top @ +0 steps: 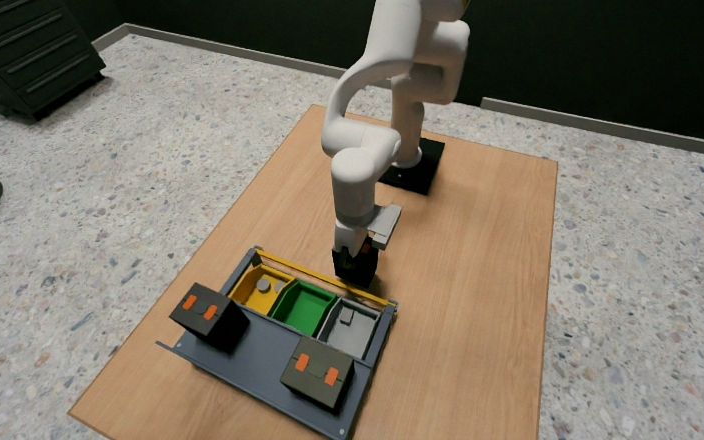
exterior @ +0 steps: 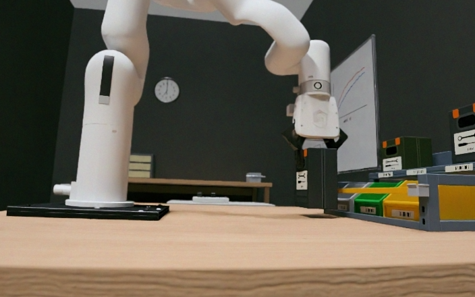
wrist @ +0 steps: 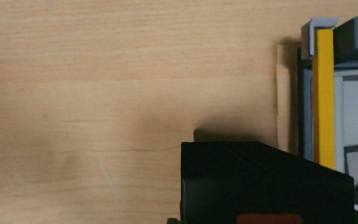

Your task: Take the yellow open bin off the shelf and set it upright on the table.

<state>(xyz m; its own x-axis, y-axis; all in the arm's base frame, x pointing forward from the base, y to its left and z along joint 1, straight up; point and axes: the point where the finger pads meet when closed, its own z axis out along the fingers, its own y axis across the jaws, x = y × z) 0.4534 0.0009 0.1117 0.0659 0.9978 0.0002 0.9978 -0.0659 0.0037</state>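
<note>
My gripper is now 60 mm short of the thin yellow strip, 70 mm to the left of it and 60 mm above it. Round my hand: dark box 40 mm below; then green bin 170 mm ahead, 80 mm to the right, 80 mm below; then grey bin 170 mm ahead, 40 mm to the left, 80 mm below.
</note>
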